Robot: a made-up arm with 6 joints.
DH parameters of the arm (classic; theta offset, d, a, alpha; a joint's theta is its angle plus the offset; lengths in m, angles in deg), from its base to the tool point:
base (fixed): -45 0 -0.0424 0
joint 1: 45 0.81 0.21 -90
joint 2: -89.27 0 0.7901 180
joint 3: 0.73 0.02 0.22 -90
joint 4: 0 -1.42 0.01 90
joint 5: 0 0.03 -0.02 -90
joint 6: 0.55 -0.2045 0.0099 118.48
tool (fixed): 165.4 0.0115 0 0
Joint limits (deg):
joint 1: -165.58..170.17
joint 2: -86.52..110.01
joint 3: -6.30..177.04
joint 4: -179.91..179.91
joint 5: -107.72..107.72
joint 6: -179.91..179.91
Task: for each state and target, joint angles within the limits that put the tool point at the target. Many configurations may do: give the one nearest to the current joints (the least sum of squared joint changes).
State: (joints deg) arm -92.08 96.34 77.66 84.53 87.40 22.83
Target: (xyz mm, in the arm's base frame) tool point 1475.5 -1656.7 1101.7
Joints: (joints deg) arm -53.01 106.34 117.05 84.59 107.72 23.49
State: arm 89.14 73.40 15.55 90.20 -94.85 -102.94
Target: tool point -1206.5 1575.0 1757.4
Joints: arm 133.26 28.82 28.72 91.55 -105.99 -103.30
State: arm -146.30 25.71 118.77 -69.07 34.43 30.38
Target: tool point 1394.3 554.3 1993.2
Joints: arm -165.19 -12.18 144.77 -66.77 33.08 30.63
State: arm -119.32 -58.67 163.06 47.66 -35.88 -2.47
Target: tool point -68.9 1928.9 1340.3
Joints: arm -92.91 -41.13 135.41 46.88 -35.35 -2.47
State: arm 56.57 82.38 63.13 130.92 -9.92 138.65
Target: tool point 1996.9 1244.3 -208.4
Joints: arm 32.07 97.24 54.45 130.35 -10.53 138.69
